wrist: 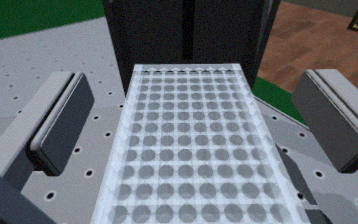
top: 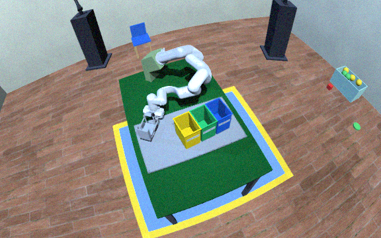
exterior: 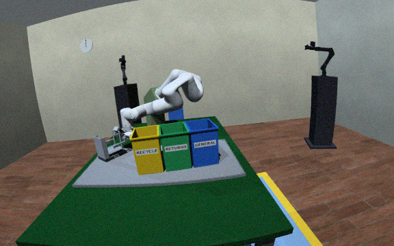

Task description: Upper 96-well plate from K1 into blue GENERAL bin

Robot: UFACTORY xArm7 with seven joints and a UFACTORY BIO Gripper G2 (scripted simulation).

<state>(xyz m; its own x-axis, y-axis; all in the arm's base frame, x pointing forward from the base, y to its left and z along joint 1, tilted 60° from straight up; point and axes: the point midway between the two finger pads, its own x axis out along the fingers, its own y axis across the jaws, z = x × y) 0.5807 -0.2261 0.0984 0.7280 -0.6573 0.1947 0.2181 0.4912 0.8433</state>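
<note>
The clear 96-well plate is 3 cm below my hand, 2 cm ahead of it and 1 cm to the right of it. Round my hand: green returns bin: 42 cm to the left, 2 cm above; dark plate: 4 cm below, 2 cm ahead, 1 cm to the right; yellow recycle bin: 30 cm to the left, 6 cm ahead, 2 cm above.
</note>
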